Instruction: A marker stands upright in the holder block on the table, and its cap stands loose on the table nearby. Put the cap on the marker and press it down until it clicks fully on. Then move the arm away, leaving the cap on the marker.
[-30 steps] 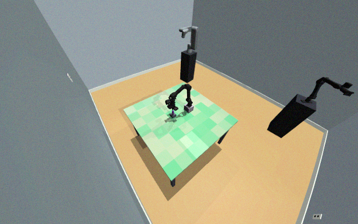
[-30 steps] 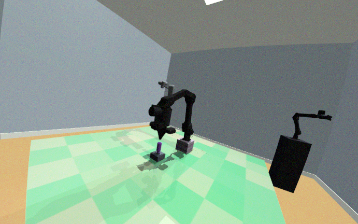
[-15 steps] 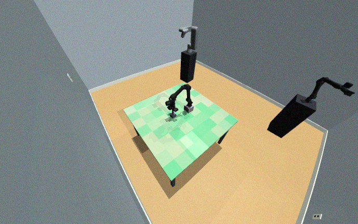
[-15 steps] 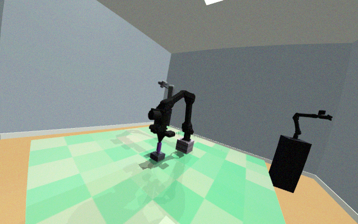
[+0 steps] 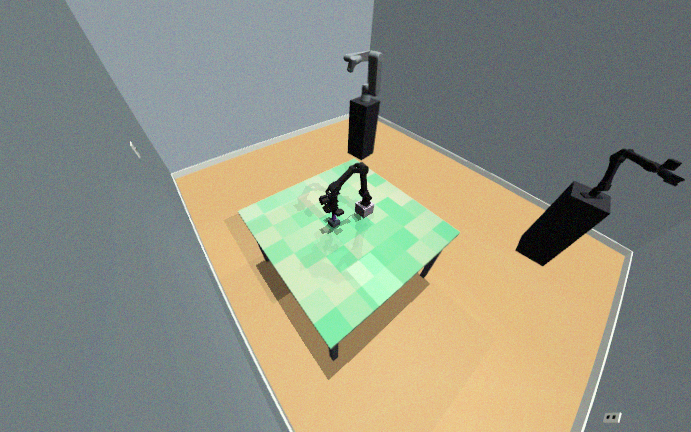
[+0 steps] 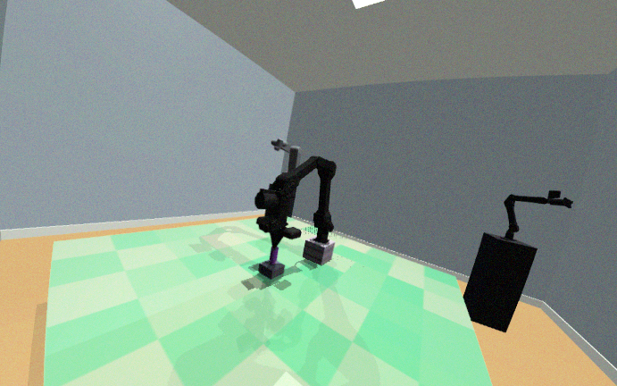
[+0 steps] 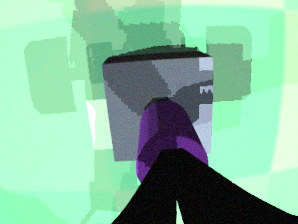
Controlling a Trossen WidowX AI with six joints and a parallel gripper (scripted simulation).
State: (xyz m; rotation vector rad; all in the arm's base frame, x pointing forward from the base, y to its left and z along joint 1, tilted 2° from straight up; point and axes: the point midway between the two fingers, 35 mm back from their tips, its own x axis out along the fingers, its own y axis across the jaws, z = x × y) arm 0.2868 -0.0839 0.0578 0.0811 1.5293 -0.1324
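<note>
My gripper tip is now 3 cm above the purple cap and 1 cm past it.
</note>
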